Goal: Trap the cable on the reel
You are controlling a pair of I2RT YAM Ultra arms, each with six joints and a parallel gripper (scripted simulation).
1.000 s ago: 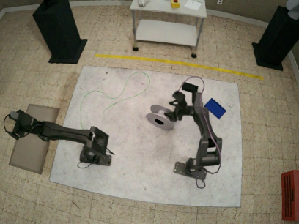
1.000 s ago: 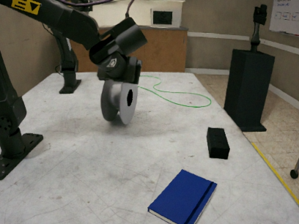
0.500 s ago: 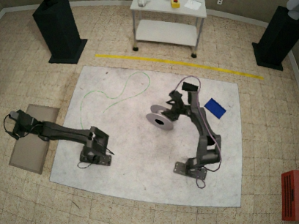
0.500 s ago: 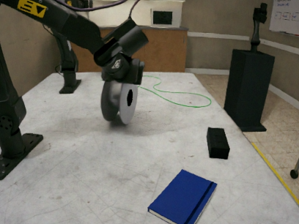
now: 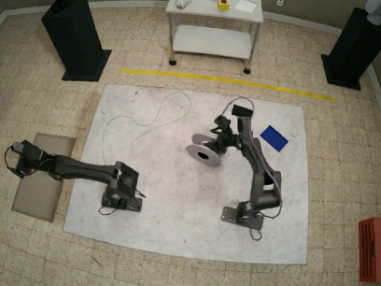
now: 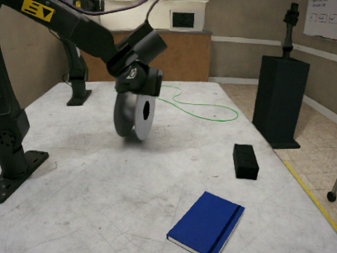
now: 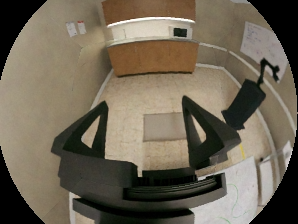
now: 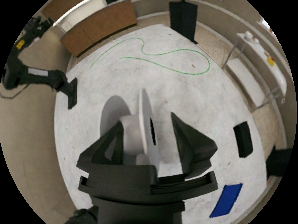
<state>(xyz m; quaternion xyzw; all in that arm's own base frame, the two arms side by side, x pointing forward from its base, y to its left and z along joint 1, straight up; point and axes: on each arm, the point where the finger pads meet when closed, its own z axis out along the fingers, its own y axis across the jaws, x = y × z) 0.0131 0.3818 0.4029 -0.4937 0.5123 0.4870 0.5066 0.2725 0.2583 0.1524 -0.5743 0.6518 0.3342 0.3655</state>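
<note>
My right hand is 70 mm above the grey reel, 30 mm past it and 10 mm to the right of it. The rest, counted from my right hand: black block: 250 mm ahead, 170 mm to the right, 130 mm below; then blue notebook: 350 mm to the right, 150 mm below, 120 mm ahead.
</note>
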